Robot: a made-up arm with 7 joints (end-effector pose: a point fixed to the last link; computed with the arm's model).
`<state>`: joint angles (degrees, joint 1 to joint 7).
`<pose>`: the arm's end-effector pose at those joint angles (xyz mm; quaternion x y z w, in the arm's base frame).
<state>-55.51 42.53 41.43 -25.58 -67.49 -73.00 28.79</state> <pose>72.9 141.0 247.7 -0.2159 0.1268 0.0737 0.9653</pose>
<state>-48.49 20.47 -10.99 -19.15 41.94 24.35 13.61</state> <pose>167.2 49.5 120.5 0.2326 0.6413 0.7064 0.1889</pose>
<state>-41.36 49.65 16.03 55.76 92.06 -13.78 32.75</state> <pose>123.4 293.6 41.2 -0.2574 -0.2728 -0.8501 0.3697</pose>
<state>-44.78 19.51 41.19 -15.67 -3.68 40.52 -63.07</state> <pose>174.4 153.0 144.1 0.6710 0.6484 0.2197 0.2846</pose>
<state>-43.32 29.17 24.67 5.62 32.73 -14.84 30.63</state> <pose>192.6 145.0 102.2 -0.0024 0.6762 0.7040 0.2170</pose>
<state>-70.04 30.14 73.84 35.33 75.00 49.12 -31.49</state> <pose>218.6 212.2 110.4 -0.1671 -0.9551 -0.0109 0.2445</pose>
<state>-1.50 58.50 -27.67 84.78 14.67 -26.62 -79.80</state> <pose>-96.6 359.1 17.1 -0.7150 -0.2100 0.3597 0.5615</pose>
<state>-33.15 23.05 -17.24 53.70 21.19 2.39 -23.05</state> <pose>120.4 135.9 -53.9 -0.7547 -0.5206 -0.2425 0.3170</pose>
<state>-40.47 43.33 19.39 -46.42 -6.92 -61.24 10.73</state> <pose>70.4 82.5 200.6 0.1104 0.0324 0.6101 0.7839</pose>
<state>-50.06 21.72 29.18 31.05 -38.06 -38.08 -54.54</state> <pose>230.0 172.7 124.8 0.4476 0.5632 0.3813 0.5806</pose>
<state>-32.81 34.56 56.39 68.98 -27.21 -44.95 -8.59</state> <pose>115.0 253.6 3.7 -0.0758 0.9306 0.2795 0.2237</pose>
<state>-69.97 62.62 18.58 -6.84 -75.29 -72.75 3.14</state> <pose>111.7 169.4 310.4 -0.0301 0.1226 0.2769 0.9526</pose>
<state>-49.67 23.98 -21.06 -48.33 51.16 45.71 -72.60</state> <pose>139.3 52.7 191.9 0.7219 0.3383 0.6037 0.0050</pose>
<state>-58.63 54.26 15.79 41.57 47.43 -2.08 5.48</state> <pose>214.6 257.6 143.6 -0.1615 -0.6206 -0.7371 0.2132</pose>
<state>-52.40 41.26 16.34 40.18 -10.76 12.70 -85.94</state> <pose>258.5 216.7 97.6 0.8580 0.4872 0.0855 0.1385</pose>
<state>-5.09 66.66 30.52 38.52 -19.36 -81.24 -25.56</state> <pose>59.8 299.4 170.8 0.4516 0.4069 0.7778 0.1601</pose>
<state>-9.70 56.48 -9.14 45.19 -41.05 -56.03 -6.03</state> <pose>57.8 267.4 51.1 0.4261 0.7667 0.4676 0.1092</pose>
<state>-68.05 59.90 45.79 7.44 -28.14 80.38 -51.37</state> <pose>170.7 227.6 242.8 0.6223 0.7146 0.0613 0.3136</pose>
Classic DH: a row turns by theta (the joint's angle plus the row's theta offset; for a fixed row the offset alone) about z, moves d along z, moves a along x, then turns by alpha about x. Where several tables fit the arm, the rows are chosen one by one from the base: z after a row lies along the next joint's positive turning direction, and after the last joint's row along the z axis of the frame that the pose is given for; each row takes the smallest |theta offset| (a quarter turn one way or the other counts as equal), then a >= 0, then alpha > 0; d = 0 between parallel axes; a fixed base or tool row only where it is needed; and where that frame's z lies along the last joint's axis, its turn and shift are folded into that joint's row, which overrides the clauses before.
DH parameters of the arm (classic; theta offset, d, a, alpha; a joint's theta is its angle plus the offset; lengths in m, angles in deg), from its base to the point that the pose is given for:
base (fixed): -4.07 0.2442 -0.0162 -74.51
joint 1: -75.12 0.0556 -0.034 -90
joint 2: 74 -0.0265 0.005 90
joint 3: -90 -0.1809 0.0217 90
joint 4: -90 0.001 0.0048 90
joint 5: 0 0.1176 -0.0173 -90
joint 6: -90 -0.054 0.0479 90
joint 7: -67.28 -0.0491 -0.0333 -150.13
tool (fixed): 171.44 -0.0296 0 0

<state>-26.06 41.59 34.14 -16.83 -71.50 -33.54 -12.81</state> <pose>85.3 179.1 197.8 0.2299 0.5300 0.3184 0.7516</pose>
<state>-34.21 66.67 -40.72 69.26 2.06 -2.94 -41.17</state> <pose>84.1 348.6 67.4 -0.6212 -0.4630 -0.1629 0.6109</pose>
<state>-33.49 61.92 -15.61 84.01 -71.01 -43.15 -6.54</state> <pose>87.4 341.9 78.7 0.0675 0.9066 0.4144 0.0411</pose>
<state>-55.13 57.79 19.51 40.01 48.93 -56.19 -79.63</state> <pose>250.5 234.8 184.6 -0.7325 -0.0880 -0.5607 0.3760</pose>
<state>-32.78 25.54 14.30 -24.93 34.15 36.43 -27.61</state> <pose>129.9 129.5 126.7 -0.4403 -0.7223 -0.5303 0.0561</pose>
